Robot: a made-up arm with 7 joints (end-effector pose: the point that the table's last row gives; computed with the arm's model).
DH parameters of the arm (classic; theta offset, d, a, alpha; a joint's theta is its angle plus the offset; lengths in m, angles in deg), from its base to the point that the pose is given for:
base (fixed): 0 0.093 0 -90
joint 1: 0 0.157 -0.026 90
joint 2: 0 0.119 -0.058 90
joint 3: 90 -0.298 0.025 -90
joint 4: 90 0.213 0.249 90
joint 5: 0 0.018 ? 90
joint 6: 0 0.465 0.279 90
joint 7: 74.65 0 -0.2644 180
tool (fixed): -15.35 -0.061 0 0
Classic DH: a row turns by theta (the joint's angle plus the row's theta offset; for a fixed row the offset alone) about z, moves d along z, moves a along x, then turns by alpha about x.
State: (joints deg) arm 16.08 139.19 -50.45 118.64 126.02 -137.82 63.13
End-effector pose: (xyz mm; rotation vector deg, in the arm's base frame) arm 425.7 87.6 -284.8 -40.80 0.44 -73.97
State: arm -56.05 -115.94 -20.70 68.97 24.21 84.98 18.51
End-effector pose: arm 377.3 -30.7 625.7 105.15 -7.58 -81.48
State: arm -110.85 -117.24 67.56 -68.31 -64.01 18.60 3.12
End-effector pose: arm -267.4 189.6 355.6 -91.06 86.93 15.03
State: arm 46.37 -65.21 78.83 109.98 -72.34 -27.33 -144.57
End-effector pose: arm 210.1 756.2 213.2 -93.53 88.23 -66.31
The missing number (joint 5, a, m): -0.115
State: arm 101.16 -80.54 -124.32 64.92 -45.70 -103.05 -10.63
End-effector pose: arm 241.1 104.1 -99.1 -25.21 -98.44 -104.24
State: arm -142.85 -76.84 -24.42 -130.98 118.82 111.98 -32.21
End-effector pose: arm -172.2 277.5 -475.5 90.64 34.81 -57.84
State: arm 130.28 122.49 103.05 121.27 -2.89 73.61 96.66
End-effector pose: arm 810.2 186.7 357.1 24.82 86.15 -121.66
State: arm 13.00 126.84 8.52 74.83 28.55 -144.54 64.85
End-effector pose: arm -169.5 301.3 354.4 -31.47 146.95 12.71
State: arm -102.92 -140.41 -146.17 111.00 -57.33 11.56 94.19
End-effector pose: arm -126.5 189.9 582.4 62.14 19.71 -86.57
